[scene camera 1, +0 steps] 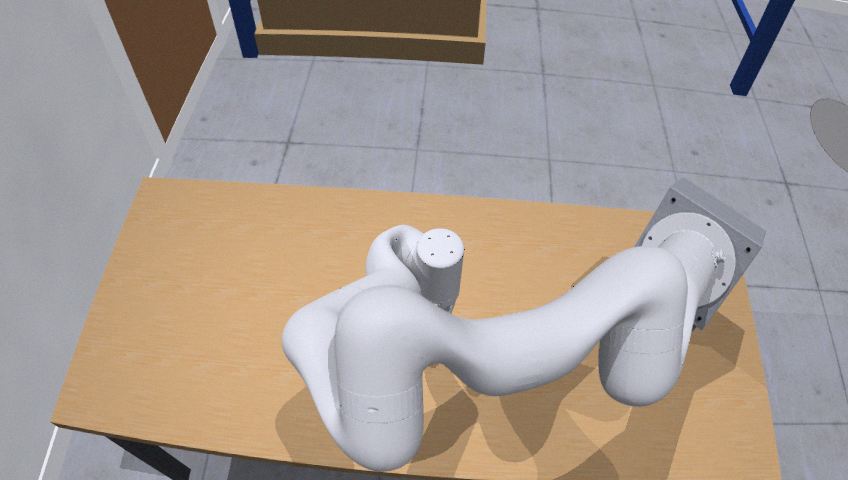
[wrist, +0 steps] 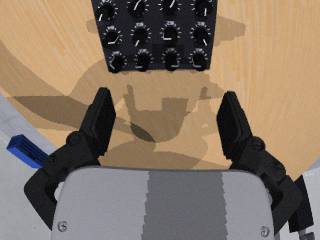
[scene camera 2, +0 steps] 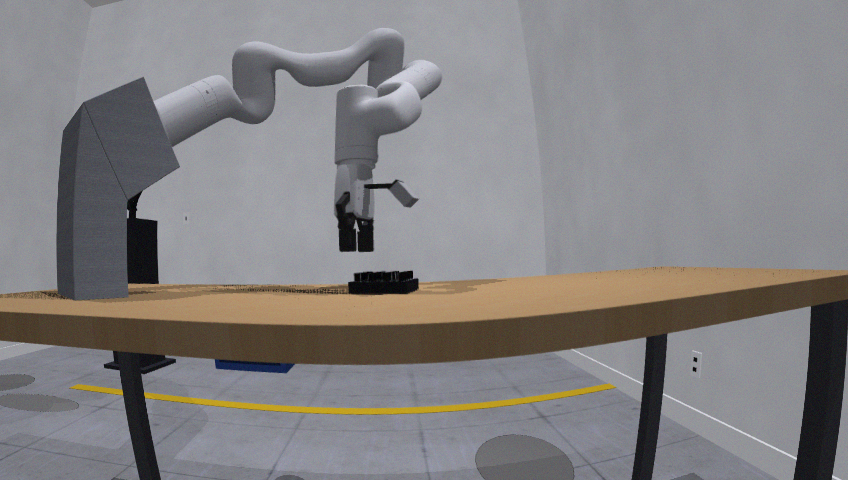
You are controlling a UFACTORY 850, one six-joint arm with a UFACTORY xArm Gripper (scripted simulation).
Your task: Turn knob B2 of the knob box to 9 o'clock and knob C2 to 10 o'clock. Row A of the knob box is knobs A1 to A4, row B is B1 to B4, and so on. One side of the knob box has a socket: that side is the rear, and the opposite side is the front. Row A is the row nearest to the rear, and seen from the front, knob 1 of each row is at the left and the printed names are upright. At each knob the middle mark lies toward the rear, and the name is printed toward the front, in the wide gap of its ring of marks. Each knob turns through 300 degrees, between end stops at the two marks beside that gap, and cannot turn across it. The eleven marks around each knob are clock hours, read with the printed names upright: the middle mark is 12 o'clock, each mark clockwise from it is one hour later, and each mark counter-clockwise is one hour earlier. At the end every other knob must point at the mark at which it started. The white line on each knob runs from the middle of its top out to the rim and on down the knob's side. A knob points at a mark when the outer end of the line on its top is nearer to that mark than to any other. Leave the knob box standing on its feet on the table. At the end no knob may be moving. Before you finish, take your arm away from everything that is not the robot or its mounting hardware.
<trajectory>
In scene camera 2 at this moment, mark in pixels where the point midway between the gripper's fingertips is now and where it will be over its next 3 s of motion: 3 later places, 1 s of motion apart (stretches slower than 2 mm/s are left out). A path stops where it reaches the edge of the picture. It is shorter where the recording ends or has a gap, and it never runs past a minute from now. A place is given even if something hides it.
My gripper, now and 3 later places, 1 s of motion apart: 357, 251; 360, 248; 373, 241; 374, 247
</trajectory>
